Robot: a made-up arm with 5 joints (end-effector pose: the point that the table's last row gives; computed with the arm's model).
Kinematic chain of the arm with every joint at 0, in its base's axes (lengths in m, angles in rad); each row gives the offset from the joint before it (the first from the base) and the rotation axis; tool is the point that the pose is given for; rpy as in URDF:
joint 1: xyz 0 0 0.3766 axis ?
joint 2: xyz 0 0 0 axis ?
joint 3: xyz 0.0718 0 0.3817 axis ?
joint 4: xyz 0.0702 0 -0.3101 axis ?
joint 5: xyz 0.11 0 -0.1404 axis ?
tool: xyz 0 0 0 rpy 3.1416 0 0
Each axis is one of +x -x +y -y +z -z.
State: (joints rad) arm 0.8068 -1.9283 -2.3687 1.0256 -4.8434
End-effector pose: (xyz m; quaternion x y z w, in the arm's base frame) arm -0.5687 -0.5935 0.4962 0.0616 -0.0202 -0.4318 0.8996
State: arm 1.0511 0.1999 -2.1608 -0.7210 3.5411
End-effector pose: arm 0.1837 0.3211 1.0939 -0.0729 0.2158 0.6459 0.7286
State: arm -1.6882 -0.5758 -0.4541 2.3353 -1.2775
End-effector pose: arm -0.0056 -0.0474 0.4934 -0.7778 0.1620 0.0533 0.6050
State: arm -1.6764 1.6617 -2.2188 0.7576 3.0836
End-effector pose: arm -0.0714 -0.6732 -0.1151 -0.7201 -0.6866 -0.0763 0.0648
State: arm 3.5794 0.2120 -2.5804 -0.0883 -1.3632
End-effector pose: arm -0.2902 -0.1359 1.1839 0.2631 -0.2086 -0.4204 0.8429
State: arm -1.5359 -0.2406 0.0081 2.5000 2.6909
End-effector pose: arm -0.0021 0.0597 0.4846 -0.2186 -0.3625 -0.7591 0.4946
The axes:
joint 1: +z
joint 2: +y
joint 3: +y
joint 4: +y
joint 5: -z

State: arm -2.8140 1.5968 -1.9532 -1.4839 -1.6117
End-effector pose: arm -0.6246 -0.2123 0.1722 0.4995 -0.3426 -0.4765 0.6372
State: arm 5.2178 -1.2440 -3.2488 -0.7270 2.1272
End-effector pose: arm -0.3513 0.6349 0.4018 -0.0220 -0.8617 -0.4372 0.2567
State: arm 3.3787 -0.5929 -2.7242 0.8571 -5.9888
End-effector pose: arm 0.2663 0.0644 1.2047 -0.0096 -0.3341 0.2475 0.9094
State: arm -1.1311 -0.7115 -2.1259 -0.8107 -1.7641
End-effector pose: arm -0.1419 0.3016 1.0989 -0.2381 -0.0780 0.1190 0.9608
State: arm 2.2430 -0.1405 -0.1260 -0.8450 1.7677
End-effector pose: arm -0.2127 0.2673 0.5203 -0.8256 -0.2000 0.2221 0.4785
